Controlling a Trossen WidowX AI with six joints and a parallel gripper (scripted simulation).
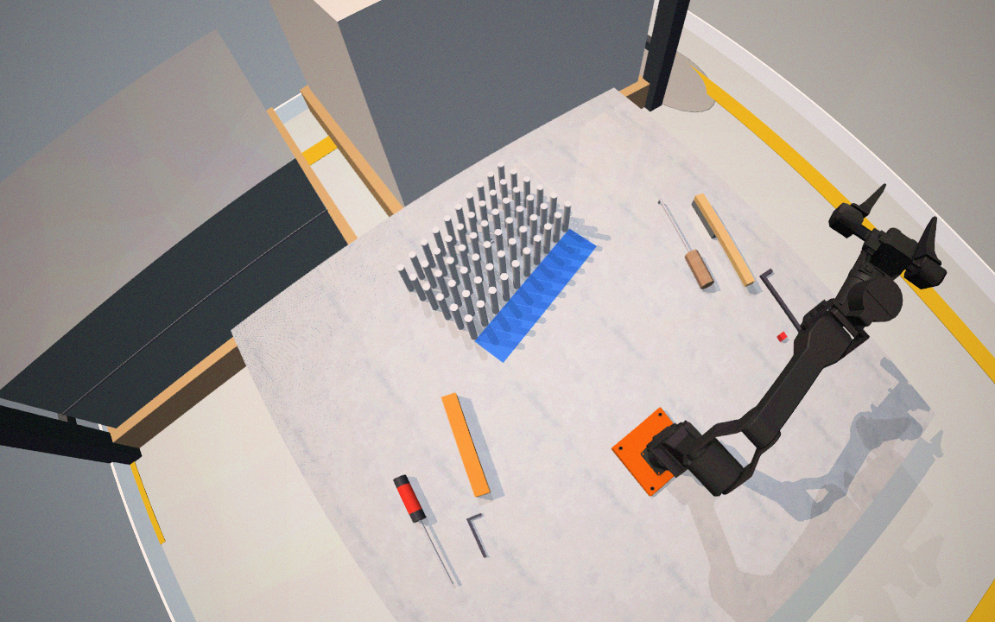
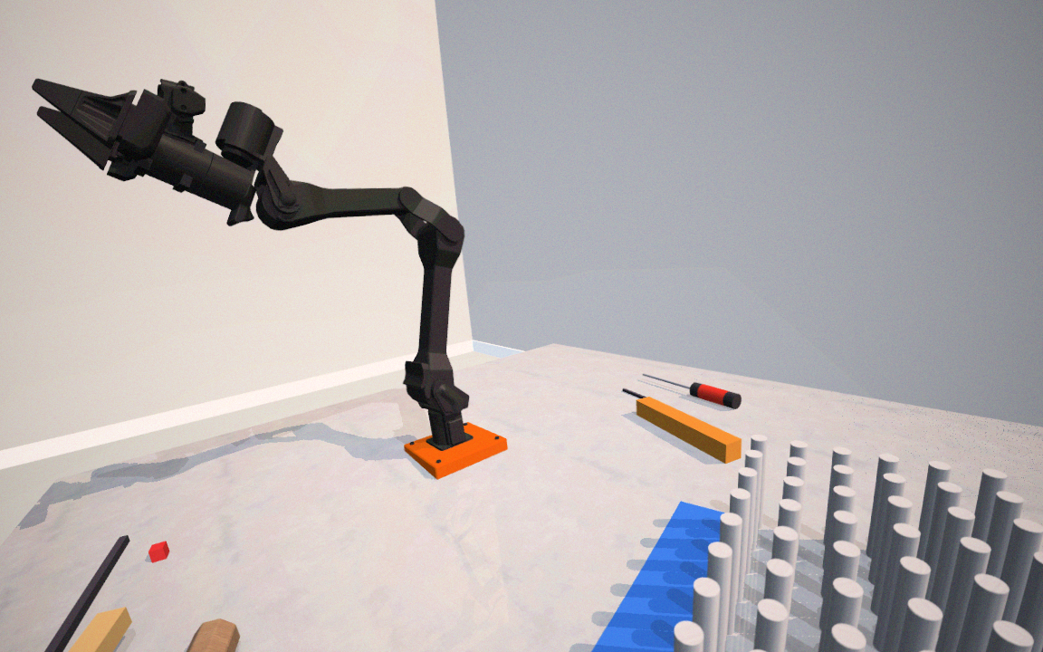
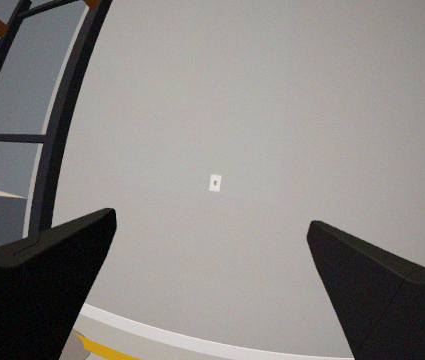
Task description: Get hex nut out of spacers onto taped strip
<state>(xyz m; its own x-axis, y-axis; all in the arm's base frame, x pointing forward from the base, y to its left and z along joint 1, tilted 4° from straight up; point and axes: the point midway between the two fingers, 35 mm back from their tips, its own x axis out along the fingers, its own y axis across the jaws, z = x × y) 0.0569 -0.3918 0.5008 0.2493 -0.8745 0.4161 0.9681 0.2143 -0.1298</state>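
My gripper tip is now 320 mm short of the wood-handled hook tool, 10 mm to the right of it and 520 mm above it. Also, from my gripper tip: blue taped strip (420 mm ahead, 380 mm to the left, 540 mm below); then orange bar (240 mm ahead, 720 mm to the left, 520 mm below); then red cube (40 mm behind, 10 mm to the right, 530 mm below).
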